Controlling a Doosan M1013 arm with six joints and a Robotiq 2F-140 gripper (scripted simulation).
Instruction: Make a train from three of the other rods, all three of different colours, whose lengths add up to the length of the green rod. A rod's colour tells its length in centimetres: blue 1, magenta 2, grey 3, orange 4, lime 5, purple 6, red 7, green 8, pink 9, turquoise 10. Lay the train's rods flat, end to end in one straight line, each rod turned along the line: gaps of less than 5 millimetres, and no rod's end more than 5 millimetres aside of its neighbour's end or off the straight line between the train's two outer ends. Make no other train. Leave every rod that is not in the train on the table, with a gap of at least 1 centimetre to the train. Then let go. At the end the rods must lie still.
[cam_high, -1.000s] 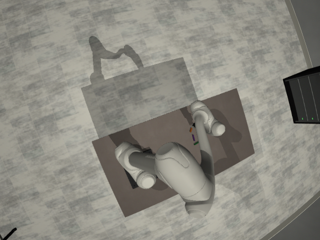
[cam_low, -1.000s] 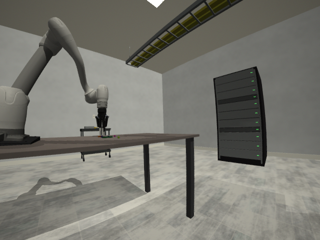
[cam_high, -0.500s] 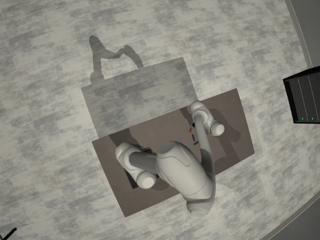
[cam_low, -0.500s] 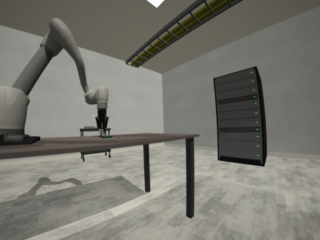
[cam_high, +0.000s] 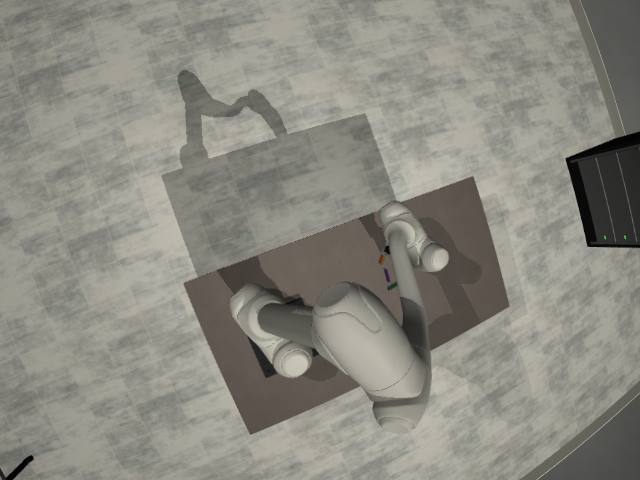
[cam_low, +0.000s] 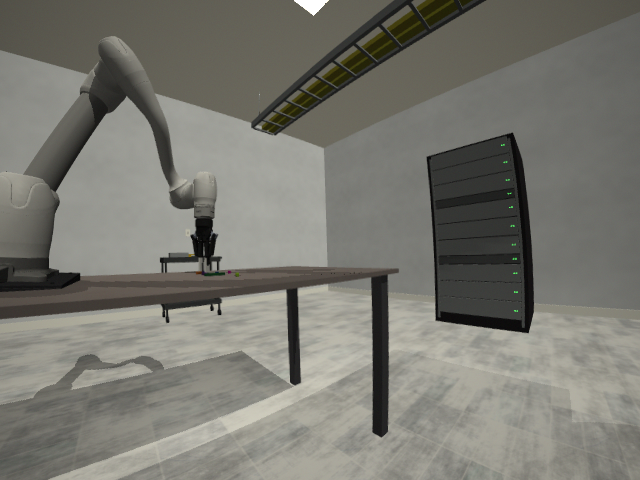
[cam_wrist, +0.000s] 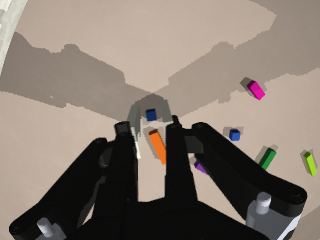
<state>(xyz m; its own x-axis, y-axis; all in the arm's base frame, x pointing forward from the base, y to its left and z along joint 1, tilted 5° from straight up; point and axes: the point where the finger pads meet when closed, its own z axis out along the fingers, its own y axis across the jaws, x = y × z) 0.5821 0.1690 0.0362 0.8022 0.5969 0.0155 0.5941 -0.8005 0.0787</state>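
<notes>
Right now the orange rod is 3 cm to the right of my hand, 3 cm below it and 3 cm behind it. The rest, counted from my hand: magenta rod (9 cm to the right, 8 cm ahead, 3 cm below); purple rod (11 cm to the right, 3 cm below, 3 cm behind); green rod (17 cm to the right, 3 cm below, 1 cm behind).
</notes>
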